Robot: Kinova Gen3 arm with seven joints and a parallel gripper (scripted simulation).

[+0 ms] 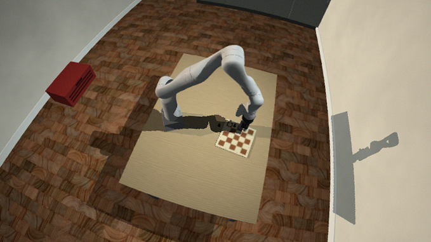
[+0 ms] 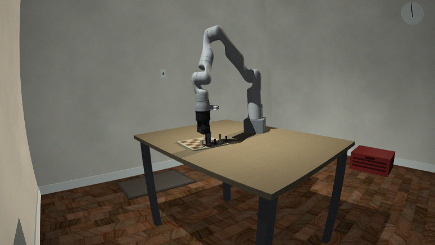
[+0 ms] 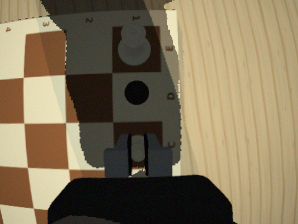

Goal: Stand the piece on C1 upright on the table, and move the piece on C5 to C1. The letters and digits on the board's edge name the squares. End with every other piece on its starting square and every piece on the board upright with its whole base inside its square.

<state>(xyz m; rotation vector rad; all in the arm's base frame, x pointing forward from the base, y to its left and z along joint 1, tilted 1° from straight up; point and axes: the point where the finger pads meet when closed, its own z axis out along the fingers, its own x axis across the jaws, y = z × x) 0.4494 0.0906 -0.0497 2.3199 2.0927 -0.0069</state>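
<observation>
Right now the white pawn is 1 cm below my hand. Also, from my hand: chessboard 1 cm behind, 8 cm to the right, 3 cm below.
</observation>
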